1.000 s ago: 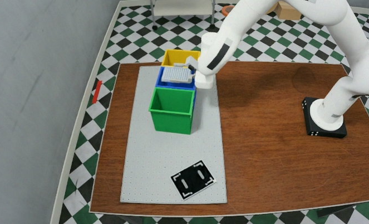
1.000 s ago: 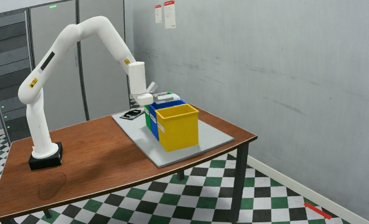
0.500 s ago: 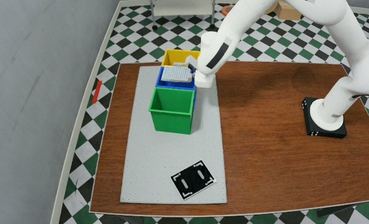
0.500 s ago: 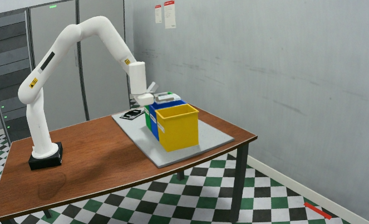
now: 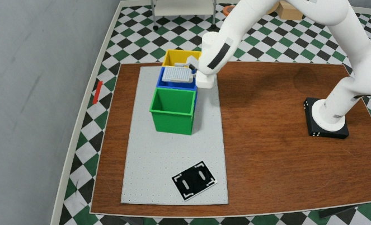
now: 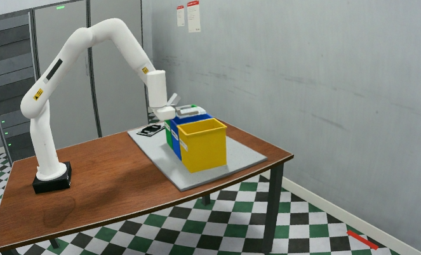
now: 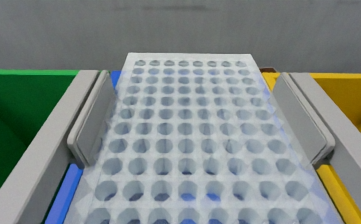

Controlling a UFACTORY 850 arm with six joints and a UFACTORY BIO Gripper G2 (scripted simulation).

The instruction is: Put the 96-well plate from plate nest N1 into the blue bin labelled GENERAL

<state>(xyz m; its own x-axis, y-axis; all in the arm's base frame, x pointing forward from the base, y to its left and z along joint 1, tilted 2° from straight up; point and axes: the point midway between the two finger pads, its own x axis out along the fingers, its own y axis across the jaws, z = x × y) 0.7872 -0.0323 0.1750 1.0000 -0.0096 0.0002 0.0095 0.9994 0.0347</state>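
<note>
The blue bin is 130 mm below my hand. From my hand the other things lie so: white 96-well plate 10 mm below; yellow bin 130 mm to the right, 130 mm below; green bin 130 mm to the left, 130 mm below.
</note>
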